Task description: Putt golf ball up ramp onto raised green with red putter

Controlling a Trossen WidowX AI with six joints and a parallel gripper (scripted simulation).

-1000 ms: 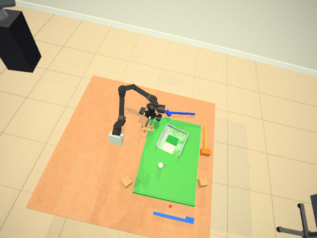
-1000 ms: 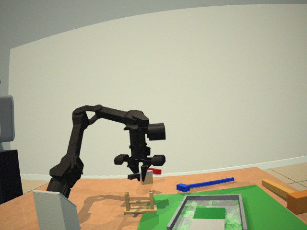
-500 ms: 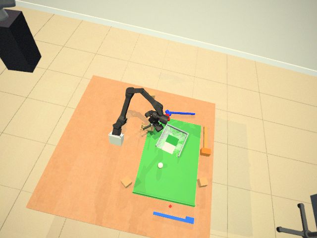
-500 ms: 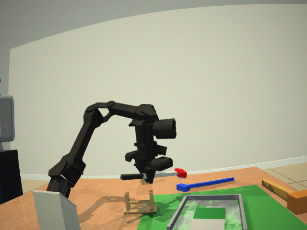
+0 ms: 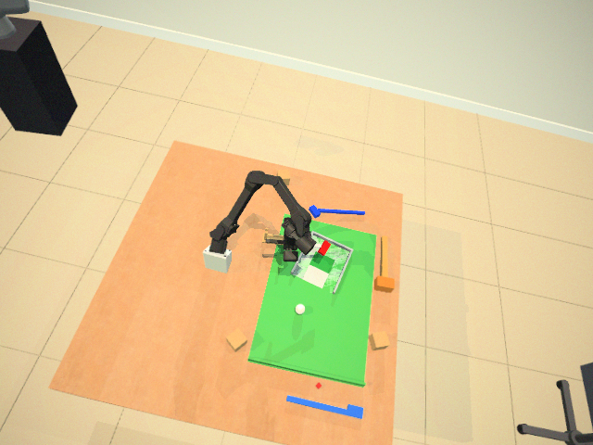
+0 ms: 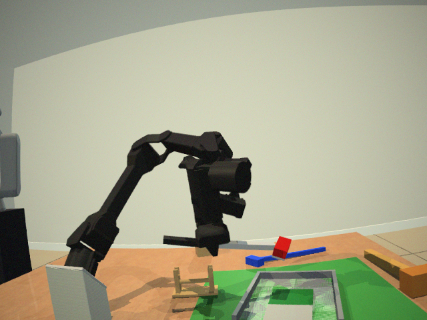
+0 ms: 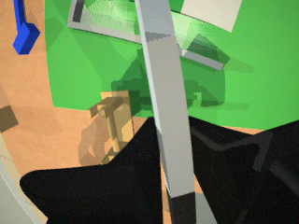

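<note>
Right now the red putter is 40 mm ahead of my gripper tip and 10 mm above it. Also, from my gripper tip: small wooden rack: 100 mm below, 90 mm to the left, 60 mm behind; then white golf ball: 250 mm to the right, 110 mm below, 70 mm ahead; then green mat: 160 mm ahead, 150 mm to the right, 140 mm below.
</note>
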